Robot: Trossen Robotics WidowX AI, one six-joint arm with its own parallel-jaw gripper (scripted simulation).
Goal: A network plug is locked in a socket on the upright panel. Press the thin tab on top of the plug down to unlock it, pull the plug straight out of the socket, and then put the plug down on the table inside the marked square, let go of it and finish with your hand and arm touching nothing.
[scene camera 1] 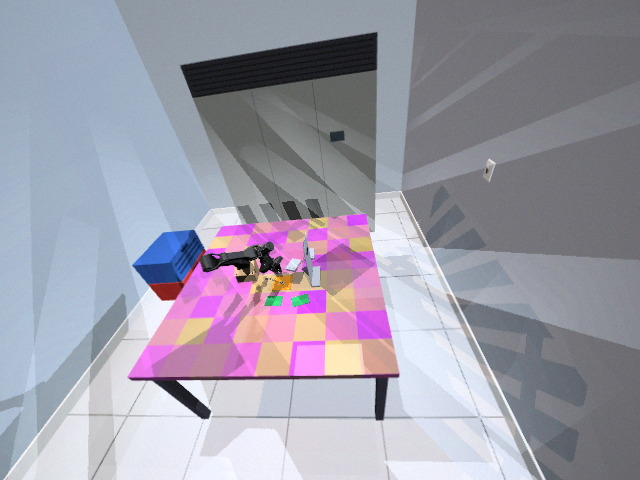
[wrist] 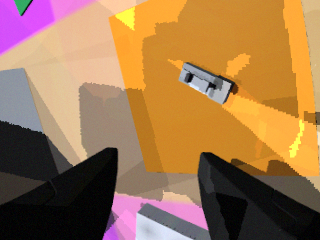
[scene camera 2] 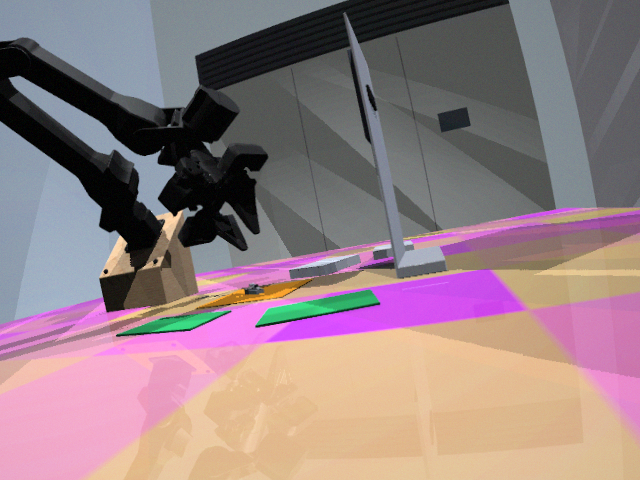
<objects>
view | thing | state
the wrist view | my gripper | -
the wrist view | orange marked square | -
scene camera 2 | my gripper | -
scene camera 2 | upright grey panel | -
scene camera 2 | orange marked square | -
</objects>
